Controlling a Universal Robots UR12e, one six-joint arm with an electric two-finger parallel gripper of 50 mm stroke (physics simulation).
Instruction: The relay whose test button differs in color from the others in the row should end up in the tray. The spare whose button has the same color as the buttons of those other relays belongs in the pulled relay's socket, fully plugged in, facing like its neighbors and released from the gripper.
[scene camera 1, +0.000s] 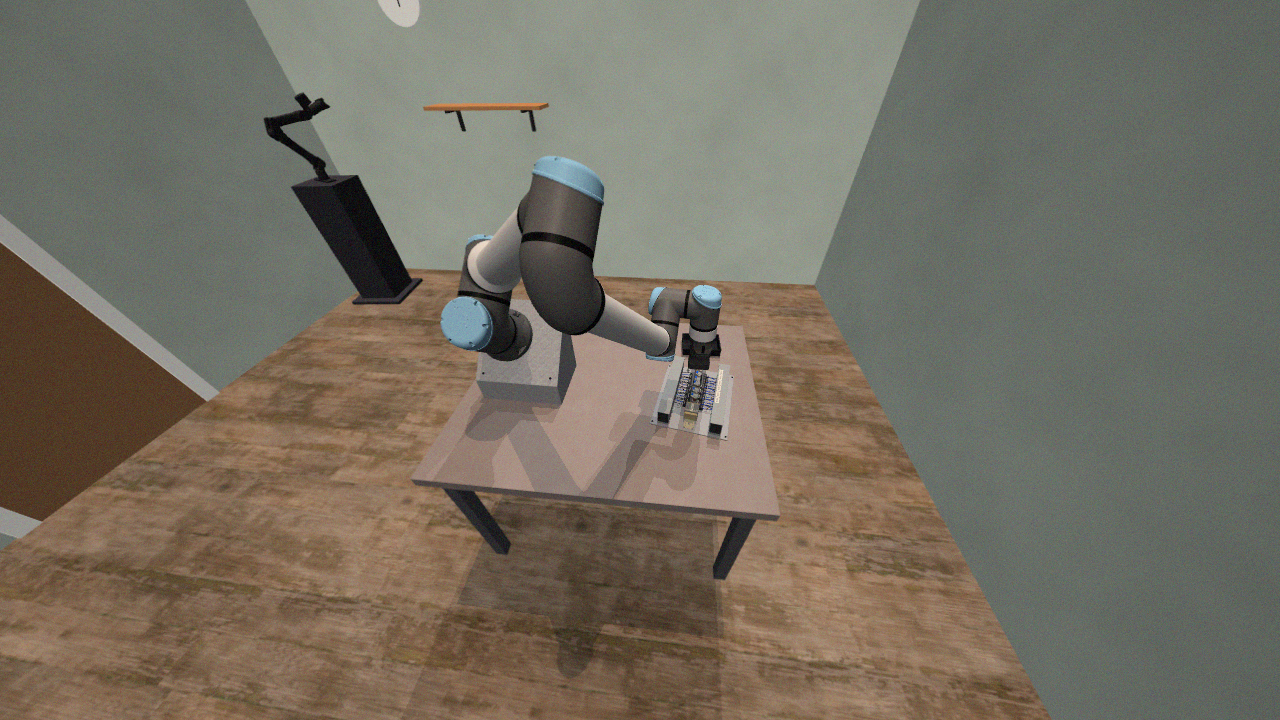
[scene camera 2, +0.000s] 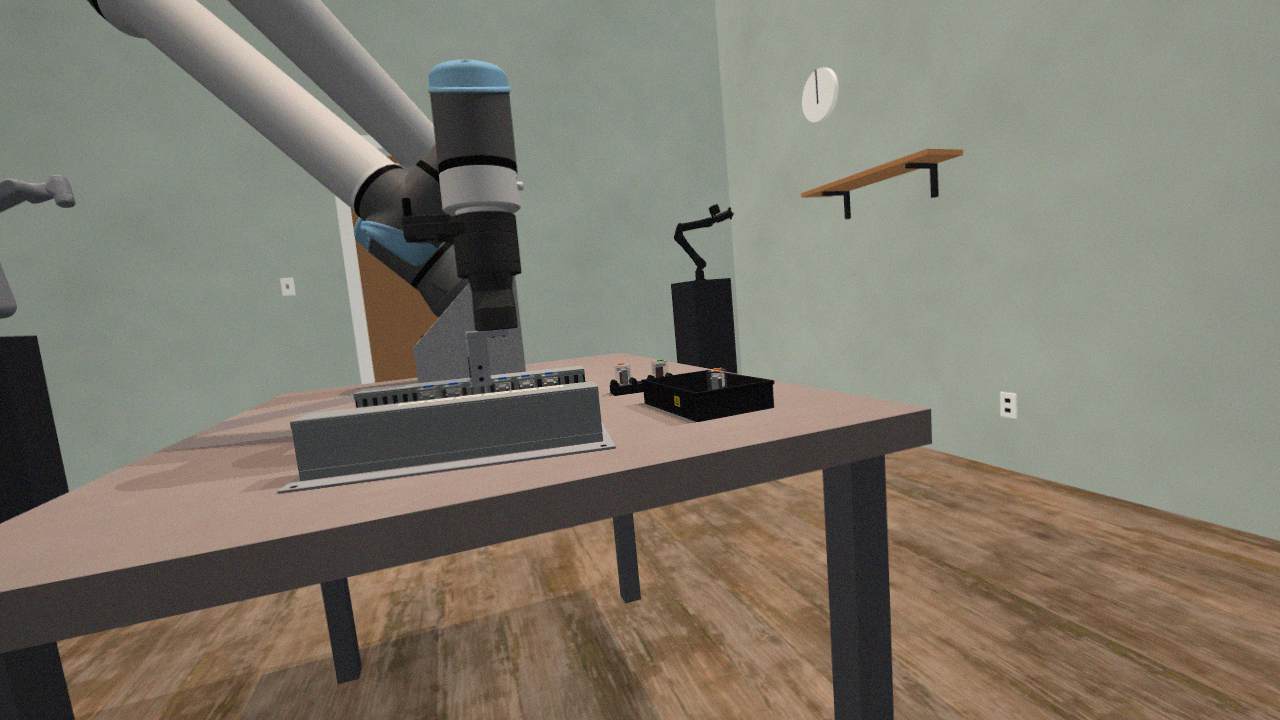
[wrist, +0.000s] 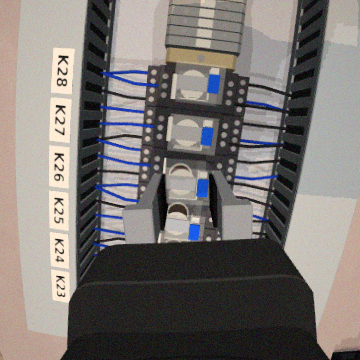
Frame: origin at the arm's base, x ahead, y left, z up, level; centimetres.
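Seen in the pictures: gripper, between the fingertips: (scene camera 1: 696, 383) (scene camera 2: 481, 384) (wrist: 187, 189); arm's base, origin of its link: (scene camera 1: 507, 335).
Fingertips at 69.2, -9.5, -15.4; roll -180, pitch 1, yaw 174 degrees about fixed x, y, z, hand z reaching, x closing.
Pixels of each thing's middle, then the offset from my fingertips to it, as dx, dy, dz. "spot": a spot on its surface instead. Level surfaces: height alone.
- clear relay with a blue button, middle of its body: (wrist: 185, 178) (scene camera 2: 478, 394) +0.0, -0.5, -1.1
- black tray, middle of its body: (scene camera 2: 703, 392) (scene camera 1: 700, 344) +5.5, +28.0, -4.7
- relay with an orange button, middle of its body: (scene camera 2: 717, 384) +5.5, +30.3, -3.9
- green button, middle of its body: (scene camera 2: 659, 372) -13.1, +31.3, -3.8
- ribbed terminal block, middle of its body: (wrist: 204, 32) -2.4, -9.2, -1.8
- panel, a spot on its surface: (scene camera 1: 667, 427) spot: -11.4, -15.4, -6.3
- table, height of its surface: dz -6.4
- black spare holder, middle of its body: (scene camera 2: 642, 383) -13.6, +28.1, -5.3
My gripper (scene camera 1: 699, 367) (scene camera 2: 481, 385) (wrist: 187, 189) points down over the relay row, shut on a clear relay with a blue button (wrist: 202, 187). That relay is in line with the row, beside the K26 label, and faces like its neighbors. How deep it sits in its socket cannot be told. Neighboring relays (wrist: 194, 85) (wrist: 189, 135) (wrist: 177, 226) also have blue buttons. The black tray (scene camera 2: 738, 402) holds a relay with an orange button (scene camera 2: 716, 379). Spares with an orange button (scene camera 2: 622, 372) and a green button (scene camera 2: 660, 367) stand beside the tray.
Slotted wire ducts (wrist: 92, 150) (wrist: 300, 100) flank the row, with blue and black wires between. A ribbed terminal block (wrist: 205, 30) stands beyond the K28 relay. The panel (scene camera 1: 667, 428) lies on the table (scene camera 1: 572, 447). A black spare holder (scene camera 2: 626, 388) is next to the tray.
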